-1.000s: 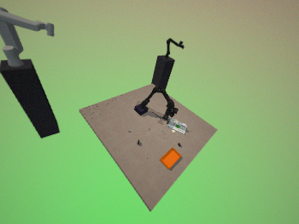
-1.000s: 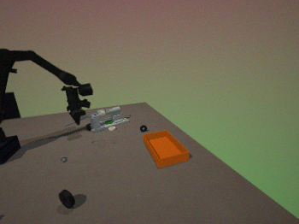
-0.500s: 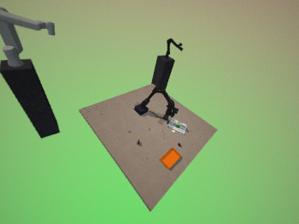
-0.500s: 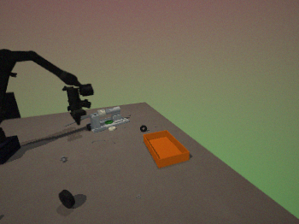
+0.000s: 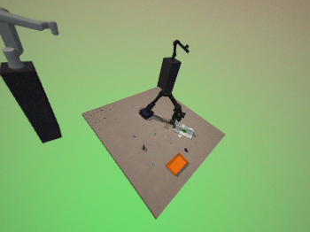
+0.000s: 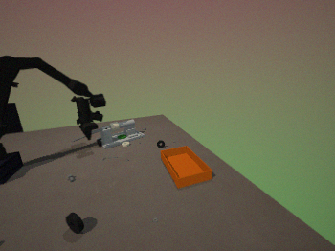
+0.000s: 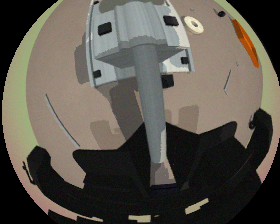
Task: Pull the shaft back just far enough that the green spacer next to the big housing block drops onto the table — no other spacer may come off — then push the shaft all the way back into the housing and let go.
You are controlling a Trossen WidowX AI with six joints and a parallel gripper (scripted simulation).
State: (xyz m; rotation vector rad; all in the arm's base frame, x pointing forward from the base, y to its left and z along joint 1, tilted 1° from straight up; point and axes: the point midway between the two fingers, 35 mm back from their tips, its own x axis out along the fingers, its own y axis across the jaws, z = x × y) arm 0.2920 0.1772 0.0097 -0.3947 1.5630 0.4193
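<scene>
Right now the grey shaft is 6 cm ahead of my gripper tip, 3 cm to the left of it and 3 cm above it. From my gripper tip the other things lie so: pale spacer (18 cm ahead, 4 cm below, 2 cm to the right); black wheel (49 cm to the right, 11 cm ahead, 2 cm below); green spacer (15 cm ahead, 9 cm to the left, 3 cm below).
</scene>
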